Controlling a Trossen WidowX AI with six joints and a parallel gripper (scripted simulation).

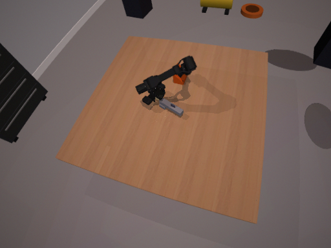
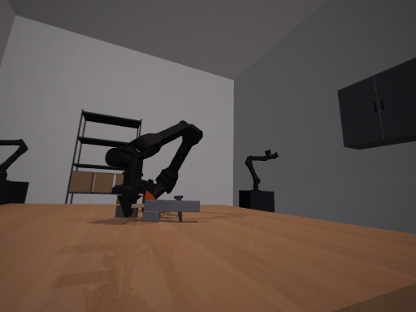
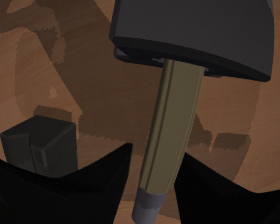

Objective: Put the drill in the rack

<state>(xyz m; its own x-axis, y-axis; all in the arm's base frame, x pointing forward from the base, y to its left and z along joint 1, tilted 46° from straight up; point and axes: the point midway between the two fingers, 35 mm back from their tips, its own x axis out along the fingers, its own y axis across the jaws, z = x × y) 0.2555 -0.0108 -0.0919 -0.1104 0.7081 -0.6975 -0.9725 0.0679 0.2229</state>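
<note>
Now: the olive drill 4 cm to the left of my gripper tip, 4 cm above it and 1 cm ahead of it. The rest, counted from my gripper tip: grey fixture block: 14 cm to the left, 3 cm ahead, 3 cm above; dark grey rack: 8 cm behind, 1 cm to the right, 1 cm above; dark key: 16 cm to the left, 4 cm above, 3 cm ahead.
</note>
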